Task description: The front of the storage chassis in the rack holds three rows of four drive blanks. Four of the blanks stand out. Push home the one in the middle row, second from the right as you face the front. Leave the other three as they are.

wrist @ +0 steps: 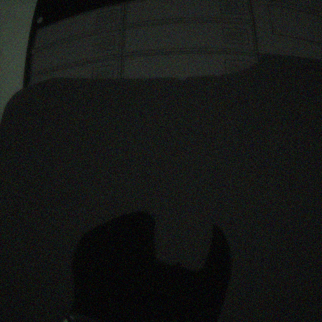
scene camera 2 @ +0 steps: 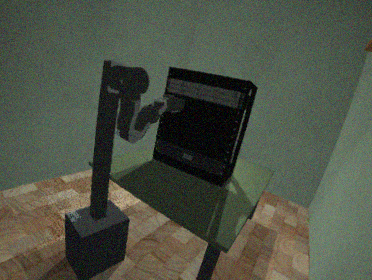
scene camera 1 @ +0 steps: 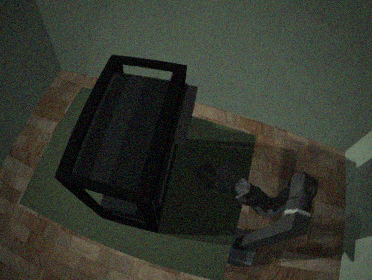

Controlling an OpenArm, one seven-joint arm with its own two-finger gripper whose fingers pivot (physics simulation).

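Observation:
The storage chassis (scene camera 2: 205, 93) (wrist: 185, 37) is a grey band near the top of the black rack (scene camera 1: 85, 115) (scene camera 2: 245, 132). In the wrist view, parts of its rows of drive blanks show along the top, split by thin seams. The picture is dark, and I cannot tell which blanks stand out or pick out the named one. My gripper (scene camera 1: 204, 172) (scene camera 2: 179, 104) (wrist: 192, 175) is shut with nothing between its fingers. It is in front of the rack, a little below the chassis in scene camera 2. Its dark body hides the lower part of the chassis front in the wrist view.
The rack stands on a green table (scene camera 1: 200, 252) (scene camera 2: 165, 187). A grey unit (scene camera 2: 197, 159) sits low in the rack, below a black front area. The arm's post (scene camera 2: 101, 155) rises from a box base (scene camera 2: 97, 242) beside the table. Walls stand behind and beside the rack.

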